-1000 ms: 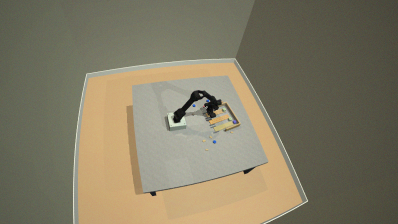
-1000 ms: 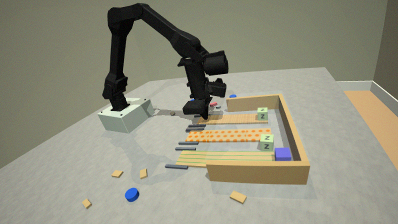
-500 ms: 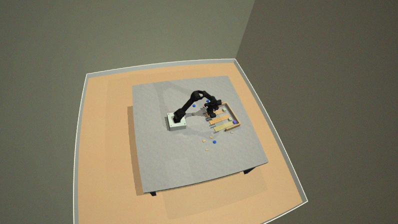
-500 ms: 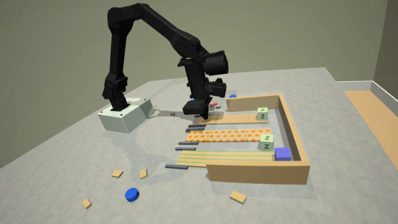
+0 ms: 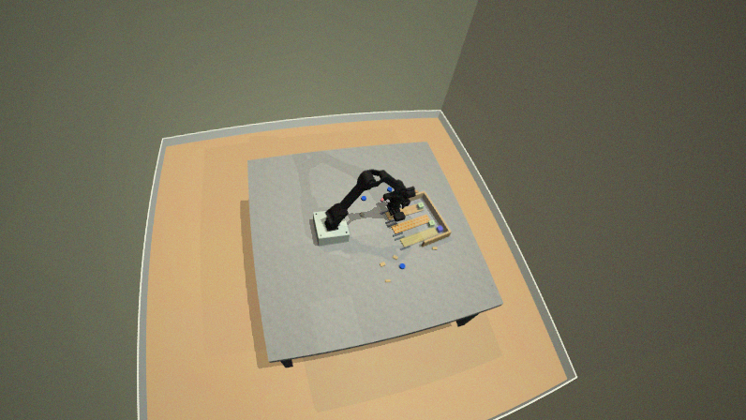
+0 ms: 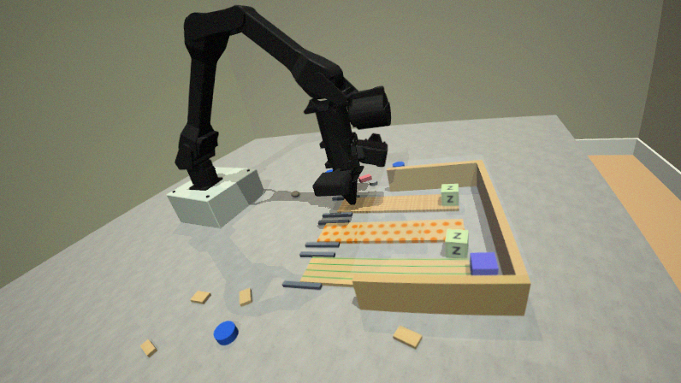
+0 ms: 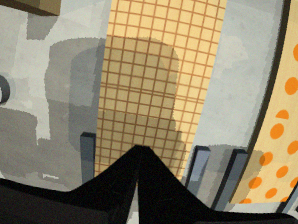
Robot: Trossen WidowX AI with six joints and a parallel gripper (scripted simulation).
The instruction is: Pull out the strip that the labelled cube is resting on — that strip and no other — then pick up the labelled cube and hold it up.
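The tan grid-patterned strip lies 9 cm ahead of my gripper tip. Also, from my gripper tip: pink piece 1 cm behind, 12 cm to the left; pebble 17 cm behind, 5 cm to the left.
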